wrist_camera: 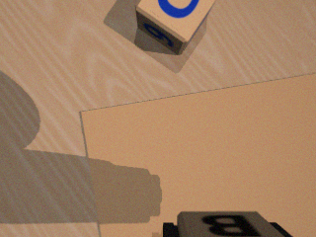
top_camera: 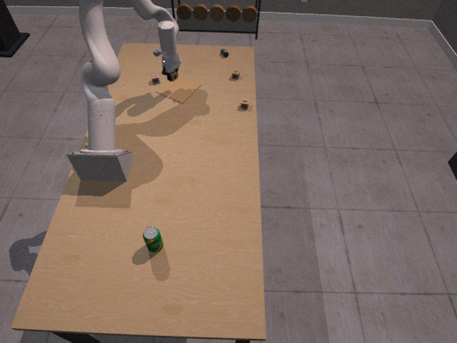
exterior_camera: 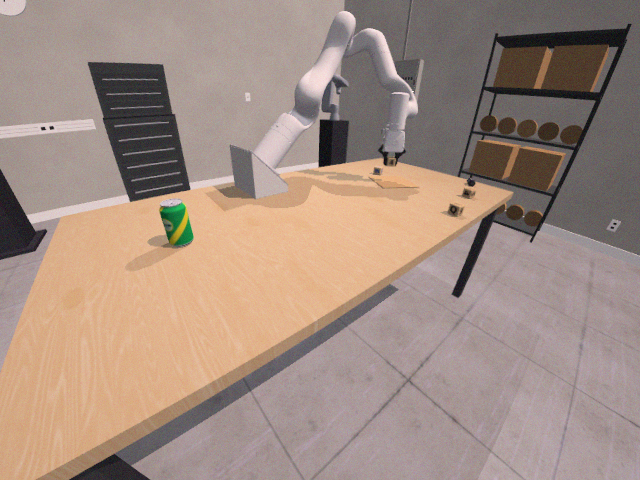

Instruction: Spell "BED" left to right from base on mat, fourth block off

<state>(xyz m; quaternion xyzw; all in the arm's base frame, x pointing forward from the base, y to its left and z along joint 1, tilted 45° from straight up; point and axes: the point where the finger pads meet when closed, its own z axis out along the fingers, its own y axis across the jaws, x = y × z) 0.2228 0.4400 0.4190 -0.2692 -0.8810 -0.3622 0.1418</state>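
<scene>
Now: the tan mat 100 mm below my hand, 20 mm to the left of it and 20 mm ahead of it. The rest, counted from my hand: green can 1000 mm to the right, 100 mm ahead, 40 mm below; wooden letter block 360 mm ahead, 160 mm to the left, 80 mm below; small dark object 410 mm to the left, 270 mm ahead, 90 mm below.
</scene>
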